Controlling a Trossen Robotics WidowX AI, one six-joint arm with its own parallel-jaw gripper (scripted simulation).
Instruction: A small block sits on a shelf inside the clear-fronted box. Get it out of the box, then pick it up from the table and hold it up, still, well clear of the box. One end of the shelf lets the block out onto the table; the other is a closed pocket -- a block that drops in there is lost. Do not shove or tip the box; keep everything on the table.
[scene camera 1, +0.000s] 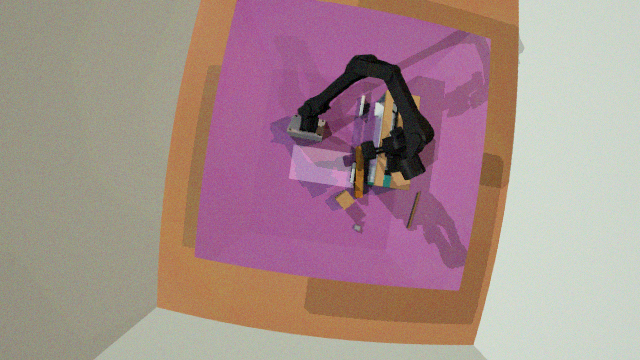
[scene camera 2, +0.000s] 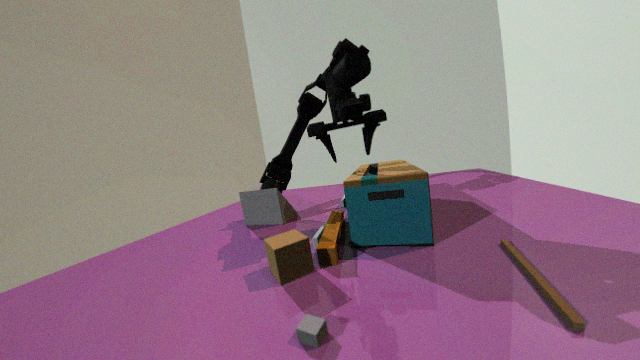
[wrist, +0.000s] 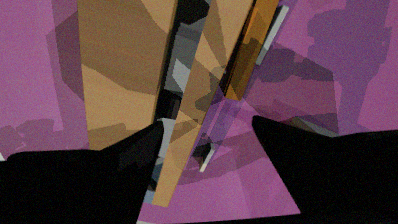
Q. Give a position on a thin wooden stick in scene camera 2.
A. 572, 319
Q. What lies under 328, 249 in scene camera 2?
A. An orange bar.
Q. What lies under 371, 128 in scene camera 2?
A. My gripper.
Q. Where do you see my gripper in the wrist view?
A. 208, 122
